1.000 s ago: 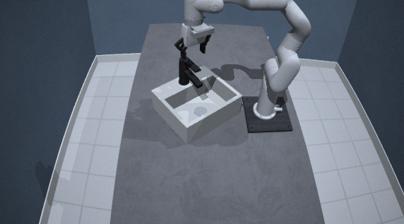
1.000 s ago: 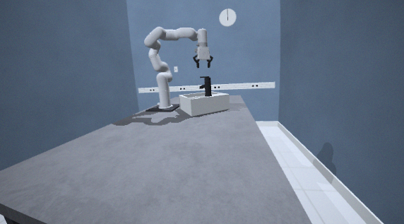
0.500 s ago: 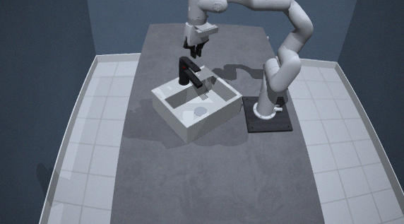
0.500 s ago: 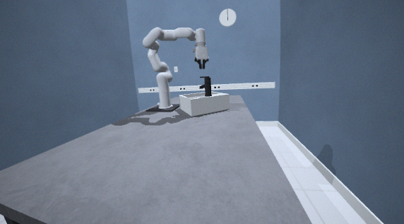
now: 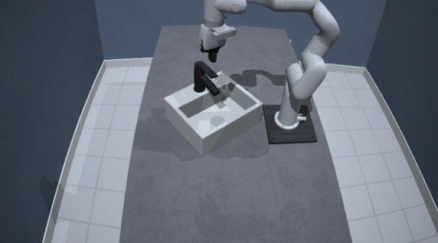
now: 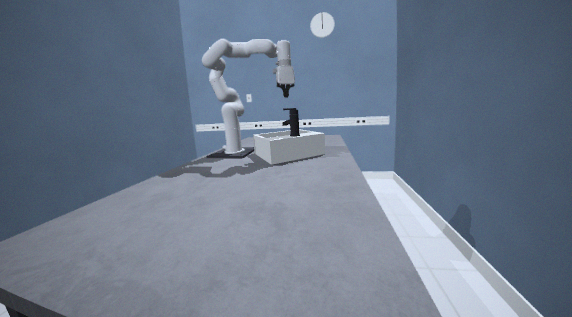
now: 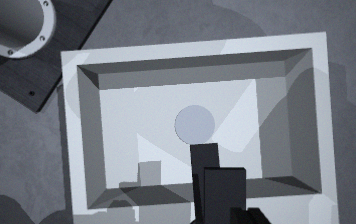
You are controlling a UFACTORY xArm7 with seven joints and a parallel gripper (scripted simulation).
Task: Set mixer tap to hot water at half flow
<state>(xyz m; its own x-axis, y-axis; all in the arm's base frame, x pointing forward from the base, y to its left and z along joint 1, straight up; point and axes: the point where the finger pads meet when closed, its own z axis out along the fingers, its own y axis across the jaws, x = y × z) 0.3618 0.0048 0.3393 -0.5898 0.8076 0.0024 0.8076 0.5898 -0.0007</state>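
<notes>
Now: hand 9 cm above the lever, 3 cm to the left of it and 2 cm short of it. The rest, counted from my hand: black mixer tap 13 cm below, 5 cm to the right, 4 cm ahead; white sink 32 cm below, 2 cm behind, 1 cm to the left.
</notes>
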